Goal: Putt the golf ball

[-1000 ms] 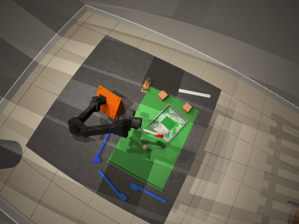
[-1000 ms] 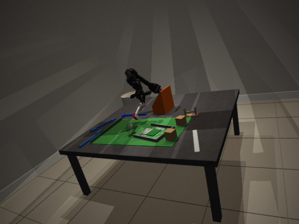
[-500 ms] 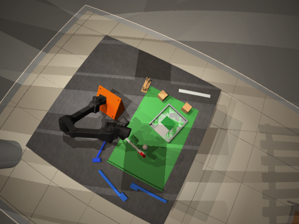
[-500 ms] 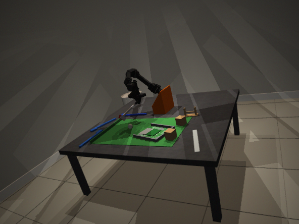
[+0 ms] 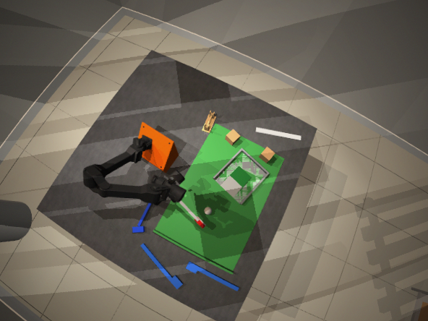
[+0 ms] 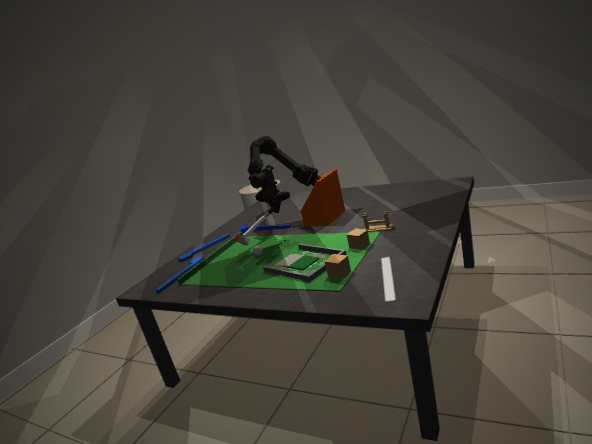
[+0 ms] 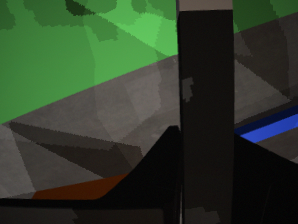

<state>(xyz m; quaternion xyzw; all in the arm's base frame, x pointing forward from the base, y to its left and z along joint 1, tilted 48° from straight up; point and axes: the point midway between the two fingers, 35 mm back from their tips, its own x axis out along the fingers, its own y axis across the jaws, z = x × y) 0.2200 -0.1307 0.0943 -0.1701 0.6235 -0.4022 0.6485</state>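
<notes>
Now: gripper tip 110 mm short of the red putter and 30 mm to the left of it. The rest, counted from my gripper tip: wooden stand: 470 mm to the left, 80 mm below, 10 mm behind; green mat: 260 mm ahead, 120 mm to the left, 110 mm below; white golf ball: 230 mm ahead, 90 mm below.
</notes>
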